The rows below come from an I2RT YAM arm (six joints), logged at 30 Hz.
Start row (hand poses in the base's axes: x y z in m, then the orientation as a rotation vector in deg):
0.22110, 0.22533, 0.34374, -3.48, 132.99, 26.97
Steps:
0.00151, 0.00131, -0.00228, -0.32, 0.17, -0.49
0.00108, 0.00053, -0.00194, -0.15, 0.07, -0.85
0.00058, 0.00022, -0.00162, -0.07, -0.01, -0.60
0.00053, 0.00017, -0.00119, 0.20, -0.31, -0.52
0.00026, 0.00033, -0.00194, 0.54, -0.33, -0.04
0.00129, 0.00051, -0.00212, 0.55, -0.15, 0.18
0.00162, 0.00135, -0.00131, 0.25, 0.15, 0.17
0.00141, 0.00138, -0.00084, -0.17, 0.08, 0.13
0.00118, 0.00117, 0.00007, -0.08, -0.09, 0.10
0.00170, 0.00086, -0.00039, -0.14, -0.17, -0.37
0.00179, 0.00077, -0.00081, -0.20, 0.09, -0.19
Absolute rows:
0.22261, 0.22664, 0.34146, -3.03, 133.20, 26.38
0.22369, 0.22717, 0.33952, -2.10, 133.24, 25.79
0.22427, 0.22739, 0.33790, -1.44, 133.20, 25.41
0.22480, 0.22756, 0.33671, -0.81, 132.81, 25.35
0.22506, 0.22789, 0.33477, -0.57, 132.36, 25.92
0.22635, 0.22840, 0.33265, -0.54, 132.10, 26.63
0.22797, 0.22975, 0.33134, -0.58, 132.20, 27.02
0.22938, 0.23113, 0.33050, -0.79, 132.33, 26.90
0.23056, 0.23230, 0.33057, -0.97, 132.27, 26.85
0.23226, 0.23316, 0.33018, -0.65, 132.10, 26.48
0.23405, 0.23393, 0.32937, -0.51, 132.22, 26.16

